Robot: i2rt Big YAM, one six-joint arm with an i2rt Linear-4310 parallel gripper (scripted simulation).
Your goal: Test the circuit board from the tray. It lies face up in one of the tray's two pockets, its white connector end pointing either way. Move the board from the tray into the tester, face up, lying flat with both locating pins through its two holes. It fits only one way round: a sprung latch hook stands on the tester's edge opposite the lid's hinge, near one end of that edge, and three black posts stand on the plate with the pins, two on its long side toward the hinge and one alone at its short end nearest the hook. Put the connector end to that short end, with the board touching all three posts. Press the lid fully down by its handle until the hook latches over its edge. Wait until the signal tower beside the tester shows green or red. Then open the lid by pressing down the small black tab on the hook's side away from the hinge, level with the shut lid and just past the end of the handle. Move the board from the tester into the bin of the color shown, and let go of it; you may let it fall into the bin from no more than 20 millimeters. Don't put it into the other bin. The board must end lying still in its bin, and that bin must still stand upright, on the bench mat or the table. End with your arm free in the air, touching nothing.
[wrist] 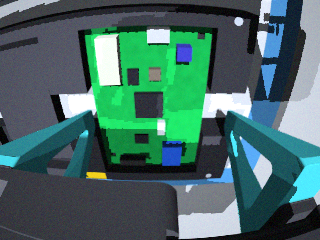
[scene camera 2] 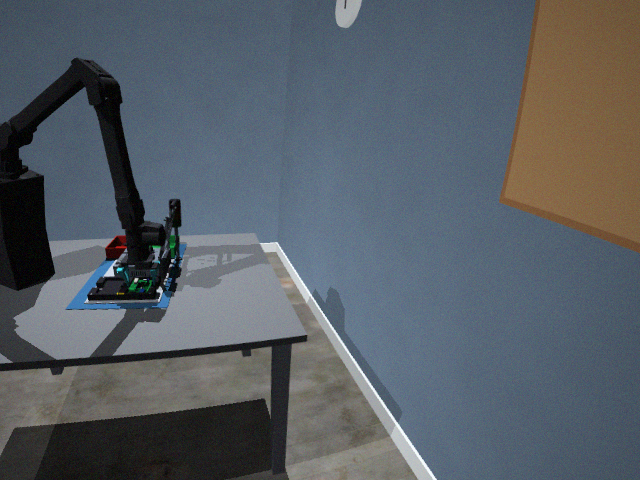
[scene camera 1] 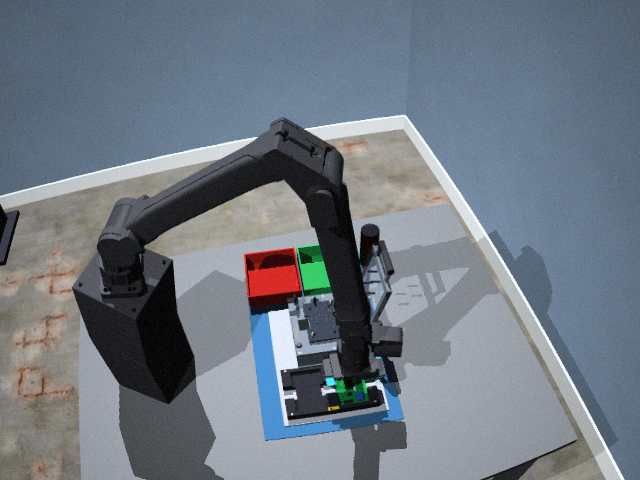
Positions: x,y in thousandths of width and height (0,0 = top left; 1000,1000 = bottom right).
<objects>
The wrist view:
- my gripper: 498,494
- green circuit board: 467,344
</objects>
